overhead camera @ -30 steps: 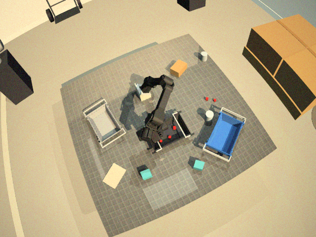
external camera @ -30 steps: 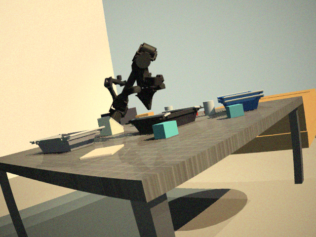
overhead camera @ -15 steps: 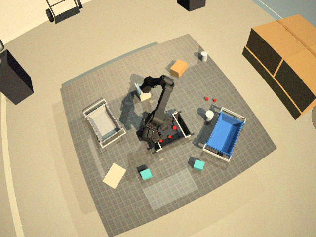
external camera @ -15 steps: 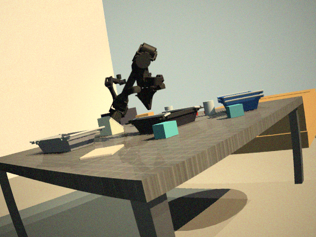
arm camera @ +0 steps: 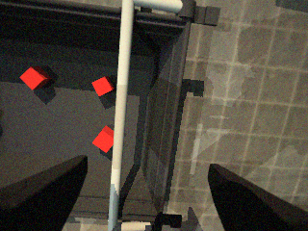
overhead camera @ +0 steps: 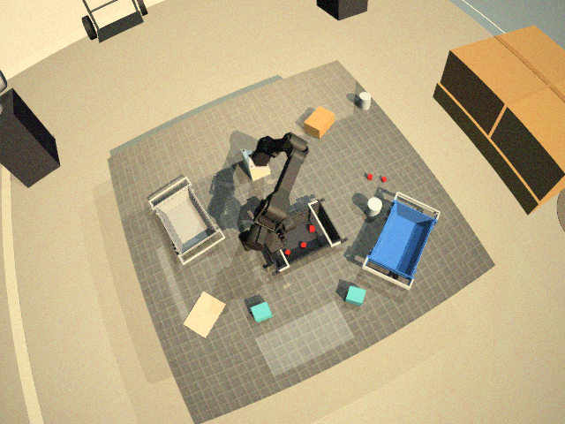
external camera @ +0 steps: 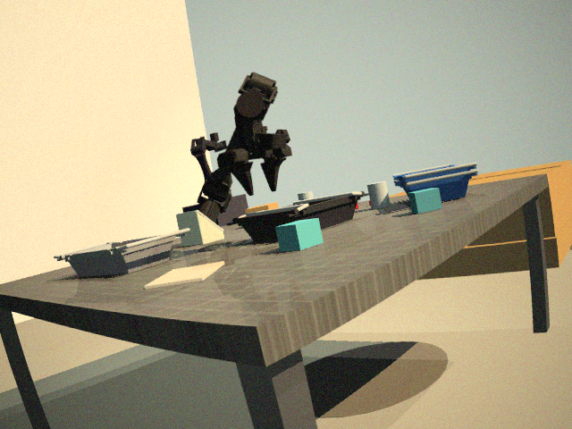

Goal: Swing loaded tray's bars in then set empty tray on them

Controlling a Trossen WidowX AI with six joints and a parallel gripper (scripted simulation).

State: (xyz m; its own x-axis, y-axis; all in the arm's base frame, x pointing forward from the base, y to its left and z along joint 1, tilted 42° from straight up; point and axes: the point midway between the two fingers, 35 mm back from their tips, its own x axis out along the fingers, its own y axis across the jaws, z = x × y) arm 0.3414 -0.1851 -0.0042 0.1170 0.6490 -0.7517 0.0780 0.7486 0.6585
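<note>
My gripper tip is 280 mm past the grey tray, 230 mm to the left of it and 60 mm above it. The rest, counted from my gripper tip: cream flat plate 340 mm to the right, 100 mm below, 80 mm ahead.
</note>
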